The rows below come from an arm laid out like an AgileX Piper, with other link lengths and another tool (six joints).
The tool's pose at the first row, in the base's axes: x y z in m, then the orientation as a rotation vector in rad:
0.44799 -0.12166 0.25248 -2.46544 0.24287 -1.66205
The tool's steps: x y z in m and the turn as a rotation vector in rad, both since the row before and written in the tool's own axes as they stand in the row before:
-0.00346 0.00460 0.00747 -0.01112 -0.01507 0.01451
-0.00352 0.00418 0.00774 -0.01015 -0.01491 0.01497
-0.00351 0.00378 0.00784 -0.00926 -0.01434 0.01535
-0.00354 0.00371 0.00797 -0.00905 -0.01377 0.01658
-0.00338 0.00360 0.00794 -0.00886 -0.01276 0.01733
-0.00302 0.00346 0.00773 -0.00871 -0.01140 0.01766
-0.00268 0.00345 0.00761 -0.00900 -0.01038 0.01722
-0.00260 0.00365 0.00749 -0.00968 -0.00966 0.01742
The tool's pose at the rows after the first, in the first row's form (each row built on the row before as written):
0.45343 -0.12508 0.24558 -2.47726 0.26819 -1.64024
0.45896 -0.12806 0.23848 -2.48768 0.29317 -1.61798
0.46446 -0.13064 0.23132 -2.49649 0.31784 -1.59591
0.46992 -0.13311 0.22398 -2.50373 0.34379 -1.57390
0.47528 -0.13549 0.21670 -2.50936 0.37052 -1.55272
0.48049 -0.13781 0.20975 -2.51344 0.39761 -1.53302
0.48562 -0.14020 0.20304 -2.51701 0.42447 -1.51472
0.49053 -0.14278 0.19630 -2.52021 0.45218 -1.49727

